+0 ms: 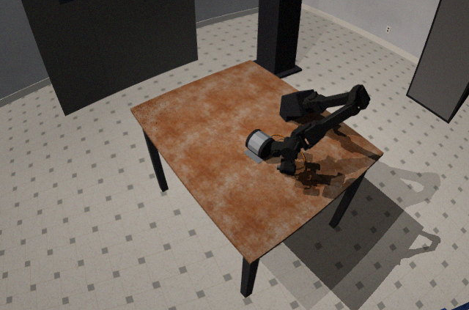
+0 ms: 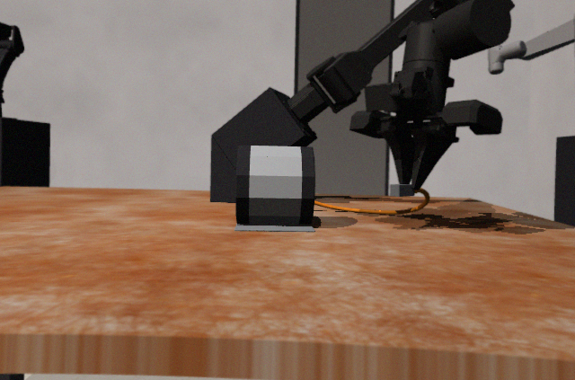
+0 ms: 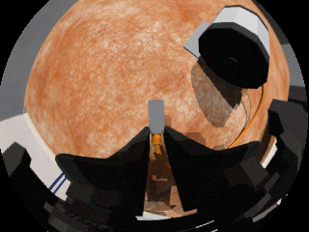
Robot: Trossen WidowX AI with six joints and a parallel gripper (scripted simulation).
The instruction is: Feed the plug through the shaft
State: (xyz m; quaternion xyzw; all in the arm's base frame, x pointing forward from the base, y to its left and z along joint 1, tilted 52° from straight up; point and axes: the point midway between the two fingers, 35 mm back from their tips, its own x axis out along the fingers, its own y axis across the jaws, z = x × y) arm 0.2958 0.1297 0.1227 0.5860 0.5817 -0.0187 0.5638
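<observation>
Right now my hand is 3 cm above the grey plug, 1 cm to the left of it and 1 cm short of it.
</observation>
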